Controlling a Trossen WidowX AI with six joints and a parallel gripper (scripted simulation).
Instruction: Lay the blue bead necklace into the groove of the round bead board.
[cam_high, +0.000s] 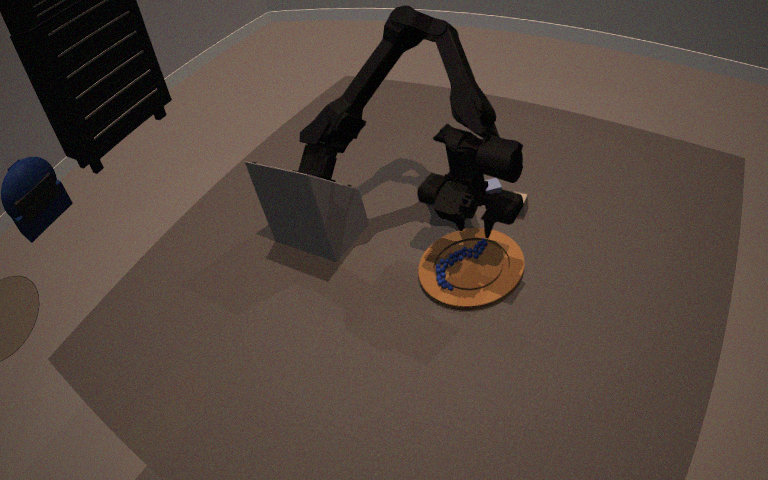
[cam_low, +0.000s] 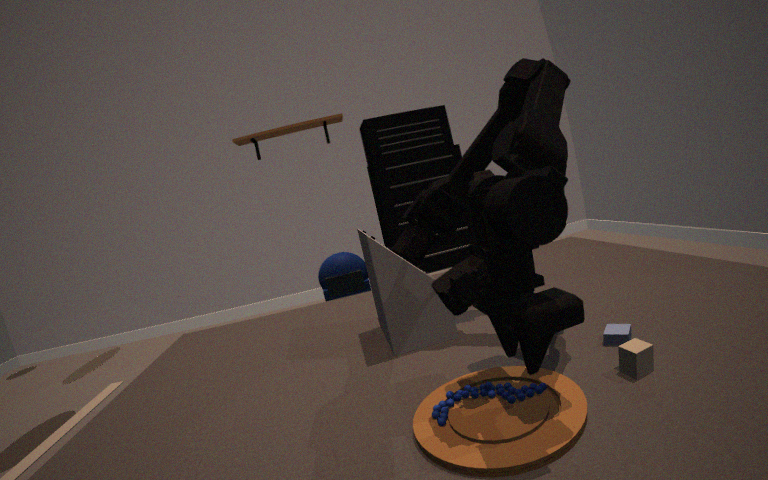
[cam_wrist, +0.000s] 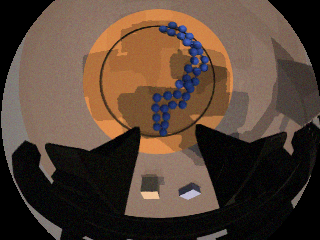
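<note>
My gripper tip is 15 cm to the right of the tan cube, 3 cm above it and 2 cm short of it. Also, from my gripper tip: white block: 17 cm behind, 12 cm to the left, 4 cm below; pale blue block: 18 cm to the left, 7 cm behind, 4 cm below.
</note>
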